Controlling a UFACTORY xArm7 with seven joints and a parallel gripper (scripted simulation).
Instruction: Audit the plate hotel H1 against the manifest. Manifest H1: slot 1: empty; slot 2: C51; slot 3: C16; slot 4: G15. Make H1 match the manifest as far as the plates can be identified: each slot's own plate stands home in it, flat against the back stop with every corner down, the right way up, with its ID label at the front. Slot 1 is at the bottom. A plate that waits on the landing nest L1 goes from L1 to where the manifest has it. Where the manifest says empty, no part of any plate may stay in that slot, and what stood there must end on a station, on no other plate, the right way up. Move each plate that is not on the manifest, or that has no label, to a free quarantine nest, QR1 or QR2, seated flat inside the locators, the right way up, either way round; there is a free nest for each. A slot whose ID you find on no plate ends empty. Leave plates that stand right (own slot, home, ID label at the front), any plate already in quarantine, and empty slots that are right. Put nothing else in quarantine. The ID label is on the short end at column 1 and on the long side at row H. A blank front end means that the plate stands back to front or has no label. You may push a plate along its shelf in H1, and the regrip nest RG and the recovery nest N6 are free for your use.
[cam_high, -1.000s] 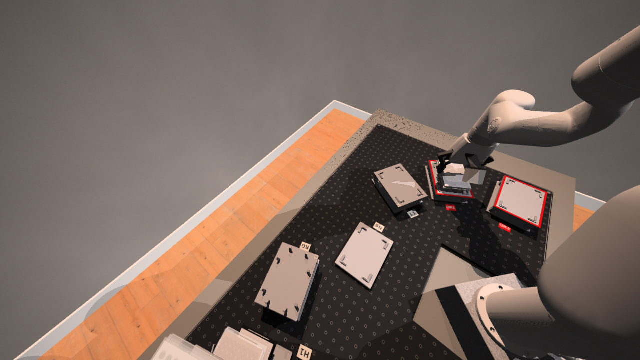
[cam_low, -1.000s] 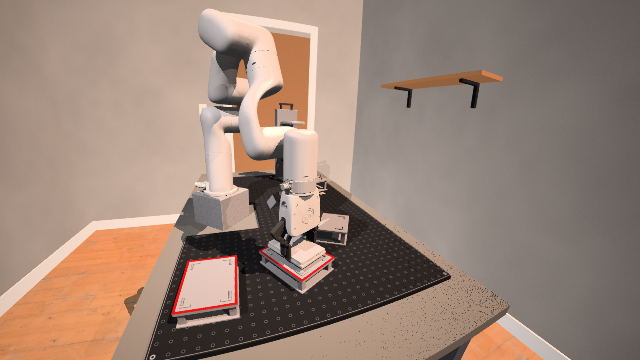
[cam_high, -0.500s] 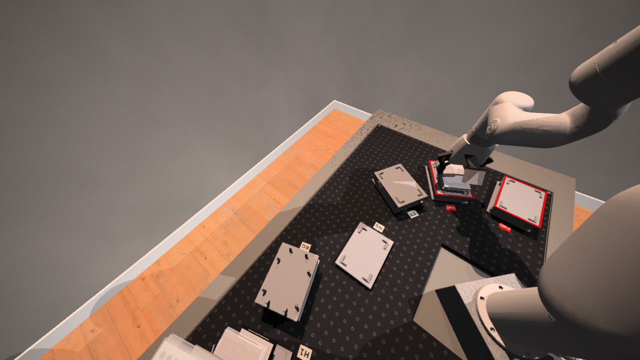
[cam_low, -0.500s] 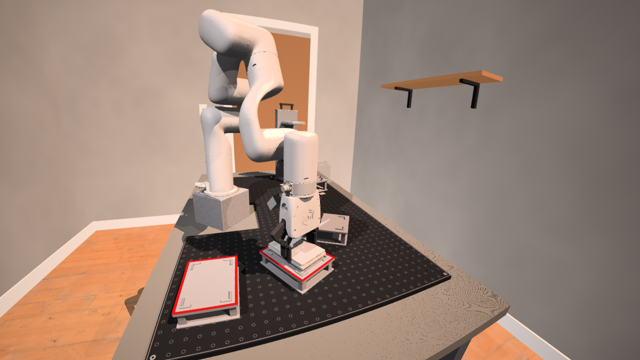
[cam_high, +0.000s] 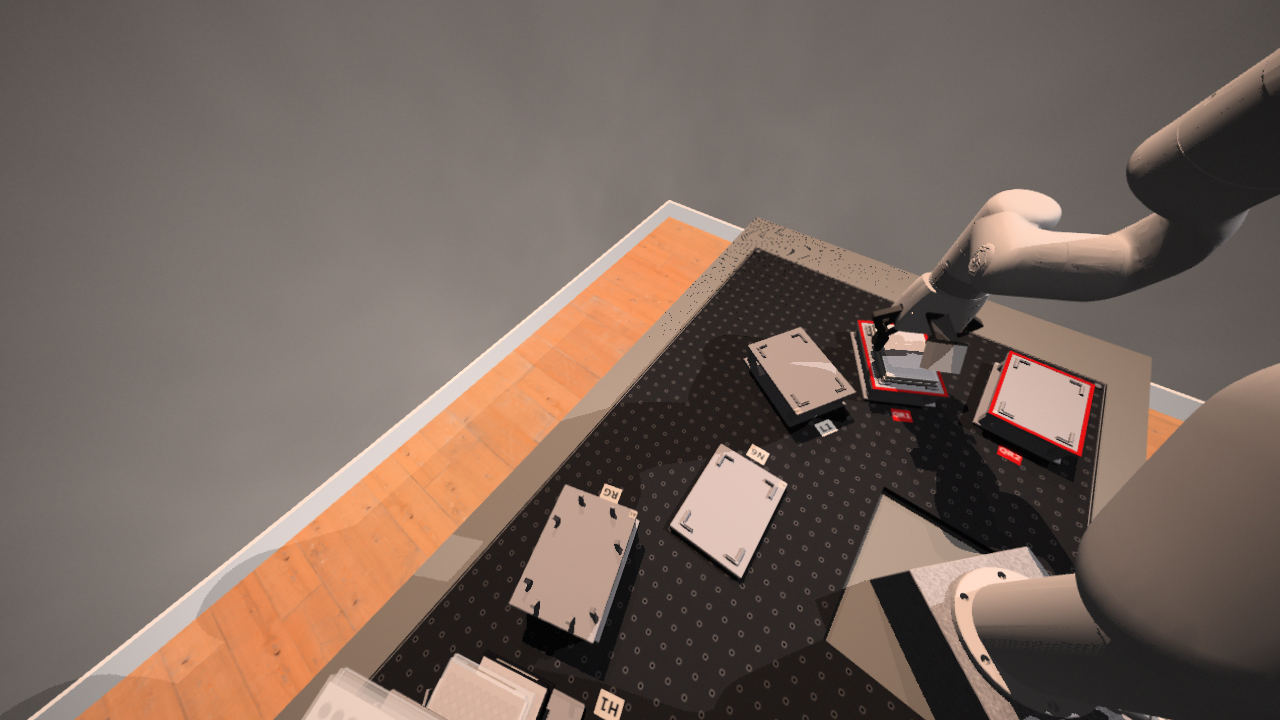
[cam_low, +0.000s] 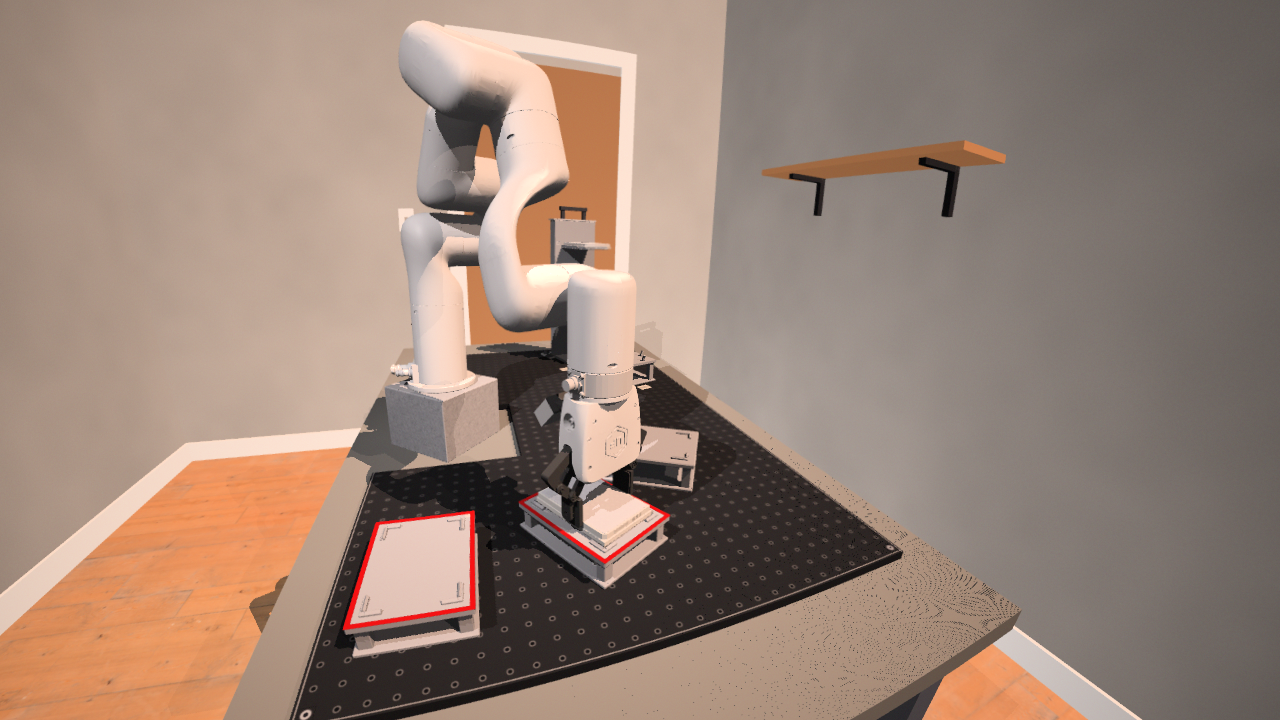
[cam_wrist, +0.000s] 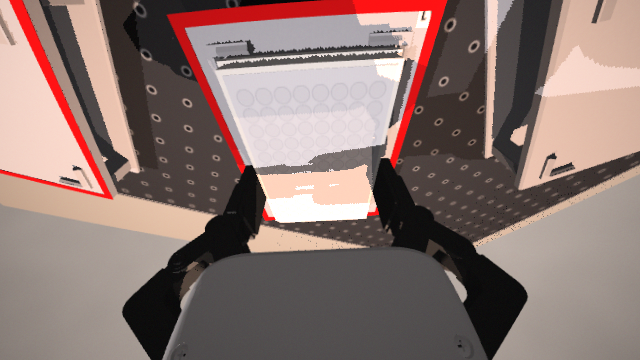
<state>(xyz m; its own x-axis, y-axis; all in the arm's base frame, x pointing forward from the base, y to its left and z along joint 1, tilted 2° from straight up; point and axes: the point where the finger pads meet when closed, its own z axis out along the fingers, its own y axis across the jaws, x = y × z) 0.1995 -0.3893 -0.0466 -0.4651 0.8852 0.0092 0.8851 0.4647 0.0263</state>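
Right now the white well plate is 10 mm behind my hand, 10 mm to the left of it and 10 mm below it. From my hand the other things lie so: quarantine nest QR2 (220 mm behind, 30 mm to the right, 20 mm below); then quarantine nest QR1 (10 mm behind, 10 mm to the left, 20 mm below); then landing nest L1 (130 mm ahead, 150 mm to the left, 10 mm below).
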